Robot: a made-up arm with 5 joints. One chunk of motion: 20 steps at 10 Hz.
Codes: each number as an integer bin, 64 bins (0 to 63) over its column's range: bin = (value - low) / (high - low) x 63, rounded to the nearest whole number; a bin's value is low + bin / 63 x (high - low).
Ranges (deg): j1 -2..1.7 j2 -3.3..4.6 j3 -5.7..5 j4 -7..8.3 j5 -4.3..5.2
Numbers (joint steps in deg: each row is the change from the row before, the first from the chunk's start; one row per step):
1: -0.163 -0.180 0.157 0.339 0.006
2: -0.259 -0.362 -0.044 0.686 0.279
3: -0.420 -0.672 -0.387 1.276 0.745
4: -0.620 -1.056 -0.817 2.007 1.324
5: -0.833 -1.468 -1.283 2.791 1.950
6: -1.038 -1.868 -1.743 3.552 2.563
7: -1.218 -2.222 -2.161 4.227 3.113
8: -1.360 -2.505 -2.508 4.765 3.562
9: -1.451 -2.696 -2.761 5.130 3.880
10: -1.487 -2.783 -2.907 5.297 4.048
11: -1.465 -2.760 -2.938 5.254 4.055
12: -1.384 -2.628 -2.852 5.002 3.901
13: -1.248 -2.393 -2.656 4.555 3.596
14: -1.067 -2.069 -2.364 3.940 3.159
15: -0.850 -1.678 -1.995 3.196 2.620
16: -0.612 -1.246 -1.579 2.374 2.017
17: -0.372 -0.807 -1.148 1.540 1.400
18: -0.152 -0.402 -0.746 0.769 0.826
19: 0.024 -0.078 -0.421 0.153 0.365
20: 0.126 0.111 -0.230 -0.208 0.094
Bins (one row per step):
1: 31 25 34 30 29
2: 30 23 33 32 30
3: 27 21 31 34 33
4: 23 18 29 37 37
5: 20 15 26 40 41
6: 16 11 23 43 46
7: 13 9 21 46 49
8: 11 6 19 48 52
9: 9 5 17 50 54
10: 9 4 16 51 55
11: 9 4 16 50 55
12: 10 5 17 49 54
13: 13 7 18 48 52
14: 16 10 20 45 49
15: 20 13 22 42 46
16: 24 16 24 39 42
17: 28 20 27 35 38
18: 31 23 29 32 34
19: 34 26 31 29 31
20: 36 27 32 28 29

